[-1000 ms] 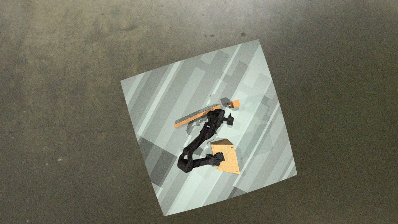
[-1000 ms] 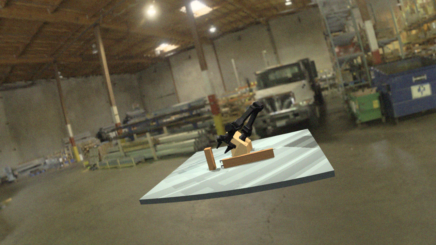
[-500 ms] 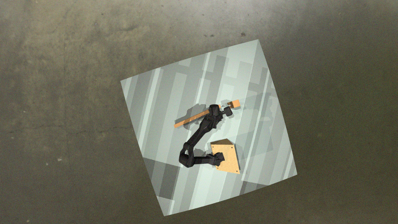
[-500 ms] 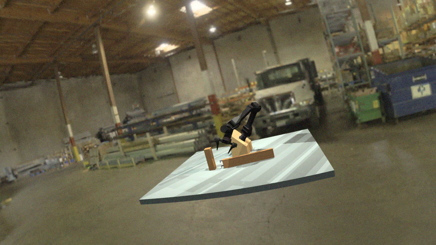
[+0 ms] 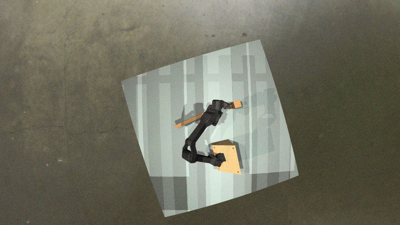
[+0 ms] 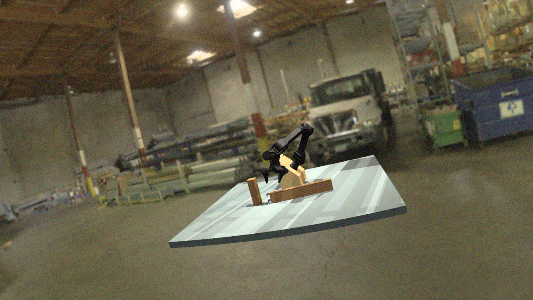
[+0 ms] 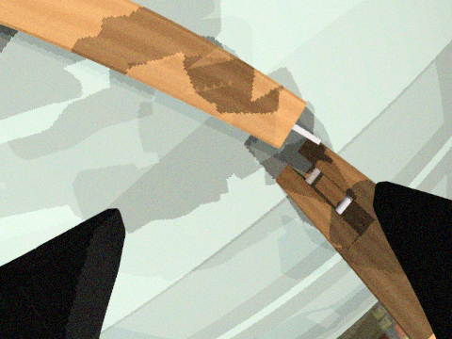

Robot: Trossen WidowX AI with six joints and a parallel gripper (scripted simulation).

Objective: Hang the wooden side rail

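Right now the headboard post is 10 mm ahead of my gripper tip, 130 mm to the right of it and 40 mm below it.
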